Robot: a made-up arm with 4 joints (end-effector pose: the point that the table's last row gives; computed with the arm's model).
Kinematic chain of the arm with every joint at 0, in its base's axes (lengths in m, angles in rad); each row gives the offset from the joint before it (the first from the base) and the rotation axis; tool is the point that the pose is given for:
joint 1: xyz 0 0 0.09 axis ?
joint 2: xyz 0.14 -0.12 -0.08 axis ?
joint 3: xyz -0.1 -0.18 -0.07 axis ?
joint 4: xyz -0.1 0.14 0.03 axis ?
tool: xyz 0 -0.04 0.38
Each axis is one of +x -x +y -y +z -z.
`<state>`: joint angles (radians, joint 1 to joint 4).
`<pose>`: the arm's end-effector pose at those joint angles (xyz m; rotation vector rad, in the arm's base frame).
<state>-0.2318 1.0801 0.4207 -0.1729</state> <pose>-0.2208 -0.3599 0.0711 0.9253 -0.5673 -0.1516</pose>
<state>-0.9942 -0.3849 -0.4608 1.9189</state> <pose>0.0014 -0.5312 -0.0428 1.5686 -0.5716 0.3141</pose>
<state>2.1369 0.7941 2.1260 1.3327</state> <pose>-0.4494 -0.2726 0.3470 0.8596 -0.4178 -0.5484</pose>
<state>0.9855 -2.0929 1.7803 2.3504</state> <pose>0.3611 -0.0769 -0.0553 0.9525 1.8598 1.3267</pose>
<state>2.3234 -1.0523 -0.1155 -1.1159</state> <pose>-0.1536 0.1708 0.2783 -1.0133 1.3093 2.3507</pose>
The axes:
joint 1: +y
joint 2: +x
joint 3: -y
joint 4: +x

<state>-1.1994 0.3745 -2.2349 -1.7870</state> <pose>-0.0222 0.1902 0.1972 -1.6402 0.3876 1.1884</pose>
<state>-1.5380 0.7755 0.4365 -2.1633</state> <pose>0.0487 0.2656 0.1008 -0.7153 -1.2868 -1.4096</pose>
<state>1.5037 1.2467 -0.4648 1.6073</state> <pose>-0.4942 -0.2091 0.1170 -2.0528 -0.7927 2.0913</pose>
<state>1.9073 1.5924 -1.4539 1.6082</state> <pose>-0.4722 -0.1375 0.2506 -1.0109 -0.8661 1.4461</pose>
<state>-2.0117 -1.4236 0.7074 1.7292</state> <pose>-0.2725 -0.3657 -0.0285 -0.5231 -1.8930 0.7407</pose>
